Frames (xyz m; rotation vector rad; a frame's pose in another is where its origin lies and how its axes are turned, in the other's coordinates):
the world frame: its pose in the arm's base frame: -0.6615 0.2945 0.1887 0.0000 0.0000 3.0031
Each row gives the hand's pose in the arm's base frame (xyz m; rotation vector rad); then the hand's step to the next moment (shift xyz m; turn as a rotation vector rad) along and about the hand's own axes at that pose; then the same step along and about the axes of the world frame.
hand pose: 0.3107 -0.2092 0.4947 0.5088 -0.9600 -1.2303
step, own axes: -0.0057 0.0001 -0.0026 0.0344 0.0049 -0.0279
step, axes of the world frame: -0.0013 -0.0052 -0.0032 -0.0317 0.0313 0.0005
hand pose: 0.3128 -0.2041 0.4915 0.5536 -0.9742 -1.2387
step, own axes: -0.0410 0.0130 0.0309 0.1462 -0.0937 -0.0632
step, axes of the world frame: 0.0266 -0.0438 0.0134 -0.0316 0.1712 -0.0620
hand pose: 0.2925 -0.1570 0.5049 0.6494 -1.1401 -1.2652
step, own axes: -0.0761 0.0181 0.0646 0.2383 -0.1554 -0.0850
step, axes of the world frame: 0.0570 -0.0824 0.0163 -0.0337 0.2785 -0.0972
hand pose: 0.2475 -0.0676 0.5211 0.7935 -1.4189 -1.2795
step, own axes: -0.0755 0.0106 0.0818 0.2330 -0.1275 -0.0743
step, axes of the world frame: 0.0694 -0.0876 -0.0017 -0.0273 0.2652 -0.0707
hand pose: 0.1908 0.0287 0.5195 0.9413 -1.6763 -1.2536
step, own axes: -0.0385 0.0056 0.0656 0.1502 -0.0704 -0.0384
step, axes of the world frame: 0.0539 -0.0526 -0.0122 -0.0071 0.1663 -0.0357
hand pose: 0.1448 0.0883 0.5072 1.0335 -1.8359 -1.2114
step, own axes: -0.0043 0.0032 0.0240 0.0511 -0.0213 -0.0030
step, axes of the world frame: 0.0214 -0.0110 -0.0052 0.0075 0.0534 -0.0129
